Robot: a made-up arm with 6 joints. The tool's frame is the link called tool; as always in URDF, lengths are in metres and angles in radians. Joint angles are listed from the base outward. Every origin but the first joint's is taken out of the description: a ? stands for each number. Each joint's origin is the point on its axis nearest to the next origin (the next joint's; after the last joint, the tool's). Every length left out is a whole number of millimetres.
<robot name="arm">
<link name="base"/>
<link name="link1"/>
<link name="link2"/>
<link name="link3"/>
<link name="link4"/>
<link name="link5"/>
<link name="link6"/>
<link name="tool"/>
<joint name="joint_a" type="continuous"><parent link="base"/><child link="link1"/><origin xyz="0.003 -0.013 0.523"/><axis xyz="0 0 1"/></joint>
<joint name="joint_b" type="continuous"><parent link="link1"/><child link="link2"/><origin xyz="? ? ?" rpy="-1.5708 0 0"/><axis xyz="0 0 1"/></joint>
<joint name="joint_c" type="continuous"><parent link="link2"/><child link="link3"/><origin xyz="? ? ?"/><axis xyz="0 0 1"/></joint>
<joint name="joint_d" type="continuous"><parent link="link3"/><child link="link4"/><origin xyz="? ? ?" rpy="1.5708 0 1.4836"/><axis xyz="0 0 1"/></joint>
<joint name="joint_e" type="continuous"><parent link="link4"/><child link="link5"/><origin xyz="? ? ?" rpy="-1.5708 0 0"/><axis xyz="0 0 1"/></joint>
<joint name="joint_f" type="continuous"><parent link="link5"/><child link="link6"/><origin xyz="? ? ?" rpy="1.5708 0 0"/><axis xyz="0 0 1"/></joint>
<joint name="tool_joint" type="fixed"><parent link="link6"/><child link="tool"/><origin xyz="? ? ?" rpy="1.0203 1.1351 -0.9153"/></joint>
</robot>
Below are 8 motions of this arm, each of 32 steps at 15 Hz.
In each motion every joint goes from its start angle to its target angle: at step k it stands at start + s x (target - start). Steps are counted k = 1, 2, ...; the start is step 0. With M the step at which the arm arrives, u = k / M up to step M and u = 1 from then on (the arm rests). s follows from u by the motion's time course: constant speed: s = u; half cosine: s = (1 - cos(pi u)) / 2; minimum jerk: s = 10 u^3 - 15 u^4 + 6 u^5.
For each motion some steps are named. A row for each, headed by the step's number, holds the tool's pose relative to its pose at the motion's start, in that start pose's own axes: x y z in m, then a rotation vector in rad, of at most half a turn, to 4 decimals.
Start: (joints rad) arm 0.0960 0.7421 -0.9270 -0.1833 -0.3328 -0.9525
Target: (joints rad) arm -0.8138 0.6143 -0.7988 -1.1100 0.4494 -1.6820
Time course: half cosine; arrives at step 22
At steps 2, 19, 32:
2: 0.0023 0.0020 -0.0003 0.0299 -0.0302 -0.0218
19: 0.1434 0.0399 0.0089 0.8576 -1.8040 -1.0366
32: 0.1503 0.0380 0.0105 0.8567 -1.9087 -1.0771

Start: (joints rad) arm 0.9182 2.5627 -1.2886 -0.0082 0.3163 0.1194
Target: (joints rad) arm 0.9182 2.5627 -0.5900 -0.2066 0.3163 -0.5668
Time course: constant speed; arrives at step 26
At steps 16, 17, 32:
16: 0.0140 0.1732 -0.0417 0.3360 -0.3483 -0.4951
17: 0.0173 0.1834 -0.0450 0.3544 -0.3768 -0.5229
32: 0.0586 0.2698 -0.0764 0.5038 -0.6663 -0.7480

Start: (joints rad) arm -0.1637 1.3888 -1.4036 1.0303 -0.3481 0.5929
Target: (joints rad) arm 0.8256 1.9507 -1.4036 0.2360 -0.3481 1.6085
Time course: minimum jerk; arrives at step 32
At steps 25, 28, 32:
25: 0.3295 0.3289 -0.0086 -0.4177 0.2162 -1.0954
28: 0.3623 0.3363 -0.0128 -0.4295 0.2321 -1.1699
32: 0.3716 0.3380 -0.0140 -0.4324 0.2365 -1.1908

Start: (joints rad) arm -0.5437 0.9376 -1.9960 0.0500 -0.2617 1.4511
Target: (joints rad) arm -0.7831 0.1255 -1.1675 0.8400 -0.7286 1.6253
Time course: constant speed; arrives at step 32
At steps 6, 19, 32:
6: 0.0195 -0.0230 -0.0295 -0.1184 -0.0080 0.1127
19: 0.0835 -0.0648 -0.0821 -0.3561 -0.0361 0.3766
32: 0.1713 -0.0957 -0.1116 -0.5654 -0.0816 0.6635

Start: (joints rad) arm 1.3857 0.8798 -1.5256 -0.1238 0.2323 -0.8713
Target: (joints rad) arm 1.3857 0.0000 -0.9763 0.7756 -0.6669 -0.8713
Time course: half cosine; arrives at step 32
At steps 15, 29, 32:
15: 0.1209 -0.0420 0.0009 -0.1422 0.6151 0.2671
29: 0.2459 -0.0632 -0.0543 -0.3766 1.3461 0.4460
32: 0.2501 -0.0634 -0.0578 -0.3884 1.3753 0.4497

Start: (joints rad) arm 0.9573 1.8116 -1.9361 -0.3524 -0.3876 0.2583
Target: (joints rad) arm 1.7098 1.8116 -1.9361 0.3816 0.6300 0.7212
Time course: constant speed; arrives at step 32
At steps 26, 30, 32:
26: -0.0598 -0.0882 -0.2383 -1.3468 -0.1456 -0.5264
30: -0.0578 -0.1153 -0.2747 -1.5186 -0.2300 -0.6610
32: -0.0554 -0.1301 -0.2921 -1.5971 -0.2787 -0.7344

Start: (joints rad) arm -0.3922 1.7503 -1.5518 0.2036 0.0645 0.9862
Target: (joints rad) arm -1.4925 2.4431 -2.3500 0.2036 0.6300 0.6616
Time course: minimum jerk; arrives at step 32
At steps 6, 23, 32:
6: -0.0071 -0.0160 0.0186 0.0271 0.0419 0.0157
23: 0.1211 -0.3252 0.3404 0.2835 0.7888 0.2071
32: 0.1912 -0.3703 0.3810 0.2869 0.9180 0.2317

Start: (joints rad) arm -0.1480 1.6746 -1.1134 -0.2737 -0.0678 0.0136
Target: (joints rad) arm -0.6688 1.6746 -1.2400 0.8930 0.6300 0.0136
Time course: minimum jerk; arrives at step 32
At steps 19, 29, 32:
19: 0.1052 0.0748 0.0883 -0.9349 0.4036 -0.1218
29: 0.1561 0.0939 0.1106 -1.3613 0.4809 0.0240
32: 0.1572 0.0942 0.1110 -1.3701 0.4816 0.0288

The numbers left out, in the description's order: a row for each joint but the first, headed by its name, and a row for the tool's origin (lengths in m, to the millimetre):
joint_b: -0.017 -0.018 0
joint_c: -0.266 -0.011 0
joint_d: 0.369 -0.078 0
joint_e: -0.023 -0.034 0
joint_f: 0.002 -0.046 0
tool: -0.001 0.006 0

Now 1 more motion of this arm.
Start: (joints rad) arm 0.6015 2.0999 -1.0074 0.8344 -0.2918 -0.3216
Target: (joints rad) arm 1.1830 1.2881 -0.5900 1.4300 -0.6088 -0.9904
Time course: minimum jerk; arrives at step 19
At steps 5, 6, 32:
5: 0.0156 -0.0179 -0.0264 0.0524 -0.0333 0.0523
6: 0.0255 -0.0267 -0.0407 0.0801 -0.0511 0.0807
32: 0.1774 -0.0677 -0.1581 0.3120 -0.2290 0.3218

